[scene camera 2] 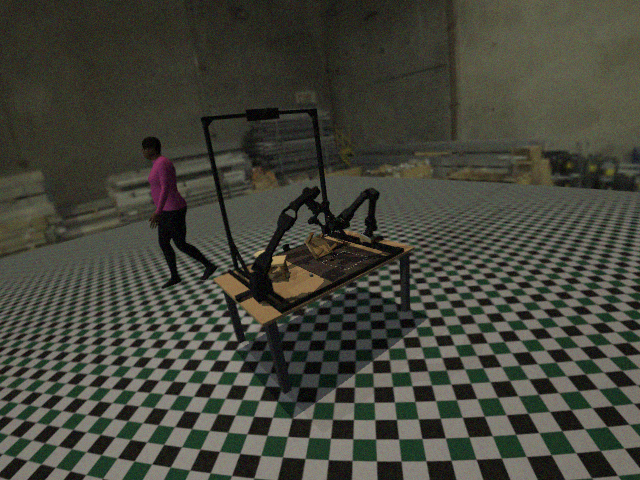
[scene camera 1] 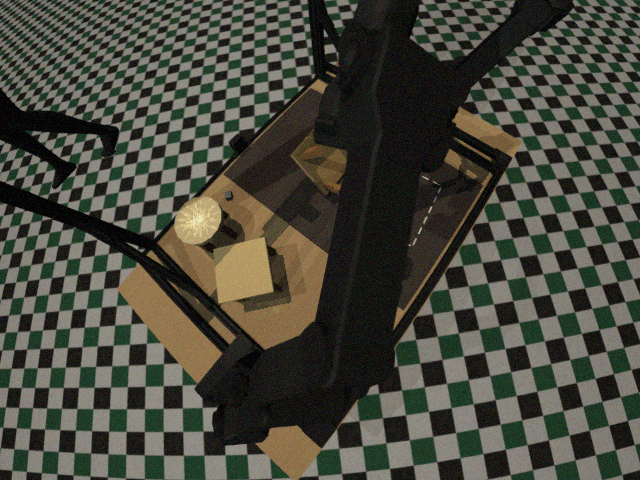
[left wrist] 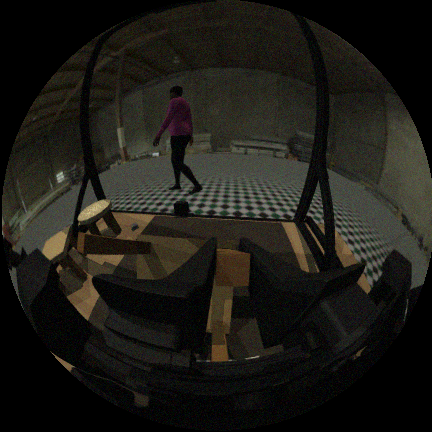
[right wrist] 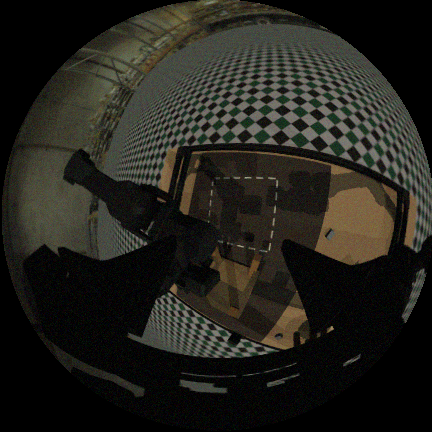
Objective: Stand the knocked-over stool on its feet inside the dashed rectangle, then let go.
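Where they show: left gripper, between the fingertips: (left wrist: 227, 242) (right wrist: 184, 290); right gripper, between the fingertips: (scene camera 2: 327, 221) (right wrist: 230, 243); left arm's base, origin of its link: (scene camera 2: 368, 234); right arm's base, origin of its link: (scene camera 2: 259, 277) (scene camera 1: 238, 390).
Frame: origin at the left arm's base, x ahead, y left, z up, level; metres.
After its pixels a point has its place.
Observation:
The wooden stool with a square seat (scene camera 1: 310, 167) {x 0.357, y -0.290, z 0.013 m} (scene camera 2: 321, 249) {x 0.415, y -0.169, z 0.026 m} (right wrist: 245, 280) {x 0.359, y -0.254, z -0.024 m} is tilted beside the dashed rectangle (scene camera 1: 438, 185) (right wrist: 276, 179), and its legs seem to point up or sideways. I cannot tell if it touches the dark mat. My left gripper (left wrist: 227, 242) {x 0.242, y -0.234, z 0.114 m} is shut on one stool leg; another dark brown leg reaches left in the left wrist view. My right gripper (right wrist: 230, 243) {x 0.437, y -0.085, z 0.229 m} is open and empty, high above the table. In scene camera 1 the right arm covers part of the stool and of the rectangle.
A round-topped stool (scene camera 1: 197, 220) {x 0.597, y -0.526, z 0.042 m} (left wrist: 95, 212) {x 0.559, y -0.491, z 0.041 m} and a square-topped stool (scene camera 1: 242, 269) {x 0.682, y -0.357, z 0.042 m} stand on the bare wood side of the table. A small grey block (scene camera 1: 229, 195) {x 0.473, y -0.533, z -0.056 m} (left wrist: 135, 227) {x 0.464, y -0.533, z -0.066 m} lies near the round one. Black frame posts rise at the table's edge. A person (scene camera 2: 166, 183) (left wrist: 180, 117) walks behind.

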